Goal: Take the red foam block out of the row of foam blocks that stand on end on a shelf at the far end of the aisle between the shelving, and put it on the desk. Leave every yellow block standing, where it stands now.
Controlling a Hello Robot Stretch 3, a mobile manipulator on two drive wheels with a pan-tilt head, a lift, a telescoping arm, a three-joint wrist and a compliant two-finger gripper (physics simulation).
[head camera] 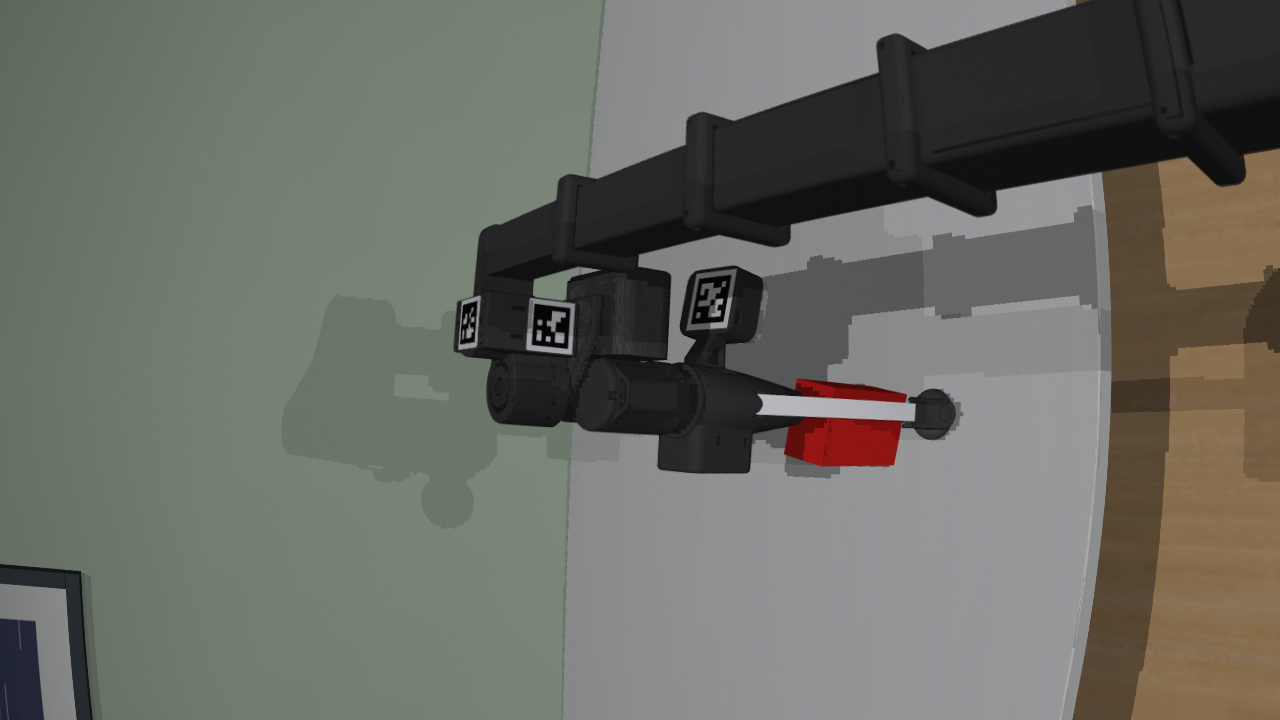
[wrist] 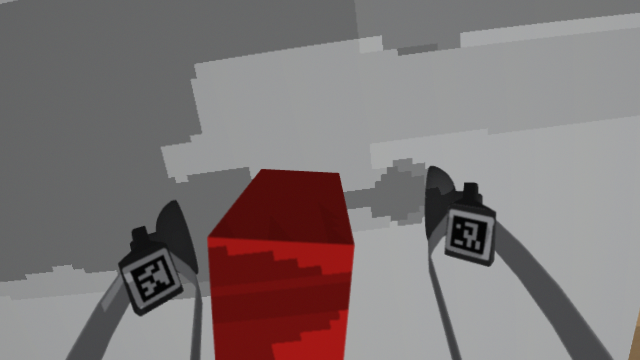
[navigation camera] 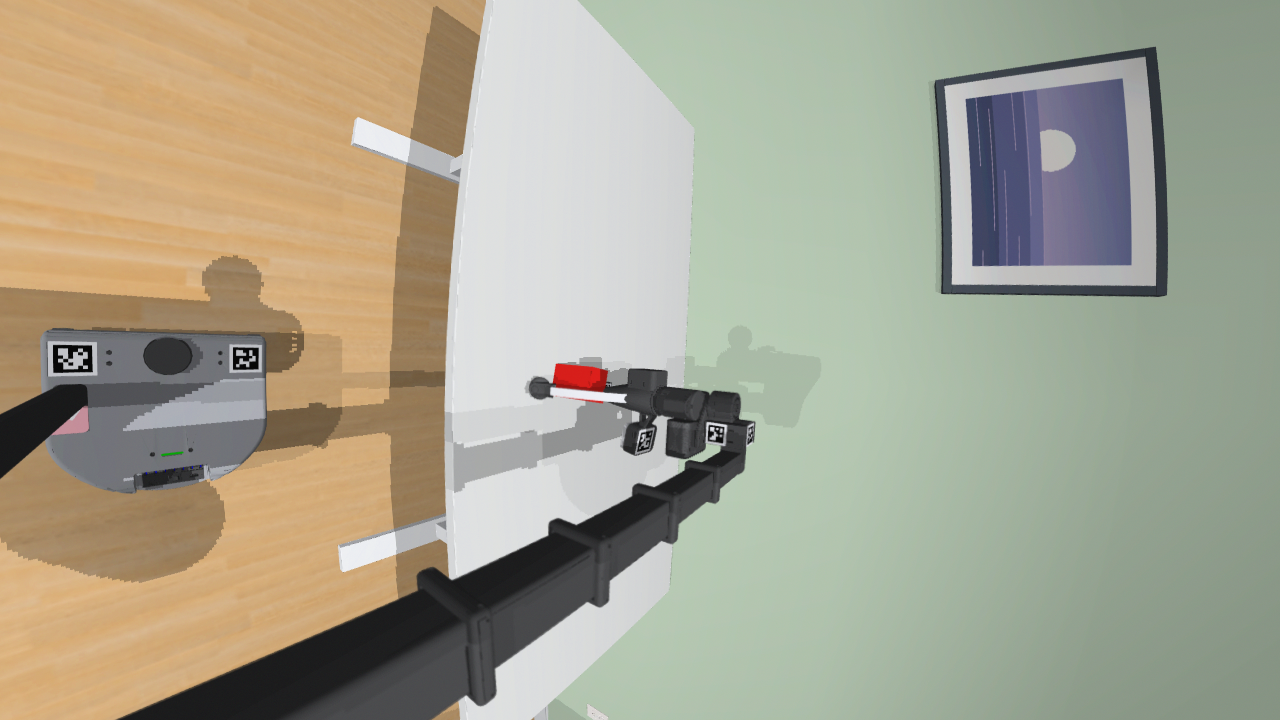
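Seen in the pictures: gripper, fingertip midpoint: [head camera: 883, 414] [navigation camera: 561, 386]; robot's base at its link origin: [navigation camera: 169, 353].
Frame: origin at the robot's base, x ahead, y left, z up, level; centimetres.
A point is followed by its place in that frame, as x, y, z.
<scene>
The red foam block [head camera: 859, 443] @(0.2, -53.1, 77.1) [navigation camera: 579, 374] @(0.4, -53.2, 78.3) [wrist: 282, 300] is over the grey-white desk [head camera: 805, 608] @(15.8, -62.9, 72.0) [navigation camera: 572, 179] @(38.0, -55.1, 72.0) [wrist: 300, 100] and appears to rest on it, with its shadow close beside it in the head view. My gripper [head camera: 933, 413] [navigation camera: 538, 387] @(-2.3, -54.4, 72.8) [wrist: 308, 208] @(-2.3, -54.4, 72.8) is open around the block, low over the desk. In the wrist view one finger stands on each side of the block, with a gap on both sides, wider at the right. The near end of the block is cut off in the wrist view. The yellow blocks and the shelf do not show.
My extended arm [head camera: 805, 152] @(-10.0, -27.2, 108.0) [navigation camera: 546, 582] @(-8.8, -16.6, 108.2) reaches across the desk toward the green wall [head camera: 268, 179] @(-28.3, -111.3, 117.0) [navigation camera: 850, 537] @(-42.7, -111.3, 123.8). A framed picture [head camera: 40, 577] @(23.2, -108.6, 145.5) [navigation camera: 1161, 179] @(47.0, -108.5, 183.8) hangs on the wall. My base [navigation camera: 214, 402] @(-9.3, -7.3, 16.0) stands on the wooden floor [navigation camera: 179, 134] @(49.4, 1.0, 0.0), off the desk's front edge.
</scene>
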